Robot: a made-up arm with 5 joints.
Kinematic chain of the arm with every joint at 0, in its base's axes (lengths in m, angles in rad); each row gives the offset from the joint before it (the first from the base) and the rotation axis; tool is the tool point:
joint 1: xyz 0 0 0.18 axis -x
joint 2: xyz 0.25 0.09 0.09 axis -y
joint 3: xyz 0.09 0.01 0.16 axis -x
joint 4: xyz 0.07 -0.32 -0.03 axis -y
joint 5: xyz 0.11 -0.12 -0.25 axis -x
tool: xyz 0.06 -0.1 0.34
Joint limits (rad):
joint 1: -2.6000..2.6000
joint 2: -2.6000..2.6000
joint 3: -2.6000..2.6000
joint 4: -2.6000..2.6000
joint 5: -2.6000..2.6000
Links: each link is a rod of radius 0.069 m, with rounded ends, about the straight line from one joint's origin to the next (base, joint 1, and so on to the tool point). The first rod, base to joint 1, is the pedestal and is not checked.
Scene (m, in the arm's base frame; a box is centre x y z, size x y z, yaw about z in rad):
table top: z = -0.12
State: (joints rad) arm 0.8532 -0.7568 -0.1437 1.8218 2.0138
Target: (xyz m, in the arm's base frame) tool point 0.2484 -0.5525 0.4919
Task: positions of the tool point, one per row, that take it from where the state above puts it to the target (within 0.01 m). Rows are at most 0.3 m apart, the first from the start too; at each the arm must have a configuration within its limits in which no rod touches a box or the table.
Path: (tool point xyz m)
1: 0.7976 -0.1104 0.1425
2: 0.7388 -0.2908 0.1248
3: 0.6202 -0.4546 0.1936
4: 0.4512 -0.5526 0.3303
5: 0.2484 -0.5525 0.4919

